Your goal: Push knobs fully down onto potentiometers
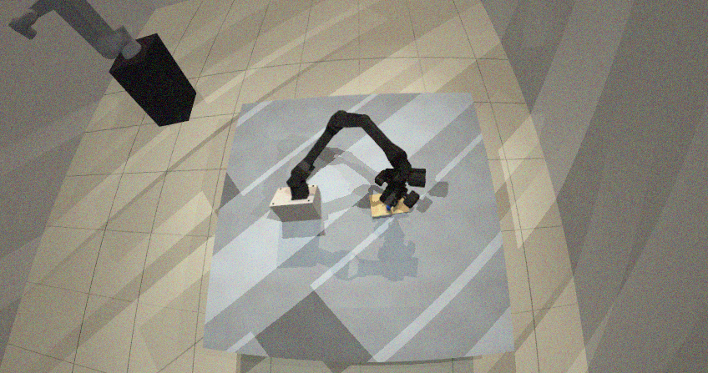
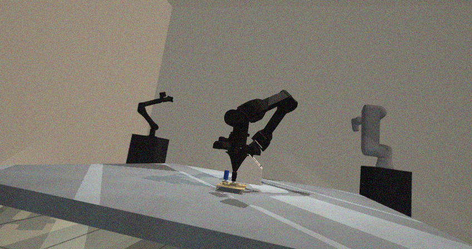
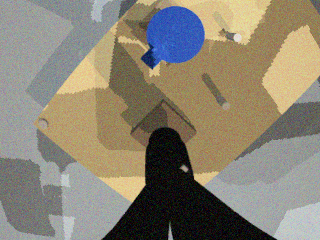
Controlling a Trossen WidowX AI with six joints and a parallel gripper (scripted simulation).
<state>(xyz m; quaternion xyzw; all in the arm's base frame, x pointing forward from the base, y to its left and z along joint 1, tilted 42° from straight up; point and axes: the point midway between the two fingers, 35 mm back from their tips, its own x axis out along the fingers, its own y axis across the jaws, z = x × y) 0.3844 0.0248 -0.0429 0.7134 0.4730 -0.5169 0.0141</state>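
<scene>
The blue knob lies 4 cm behind my gripper tip, 3 cm to the right of it and 2 cm below it.
</scene>
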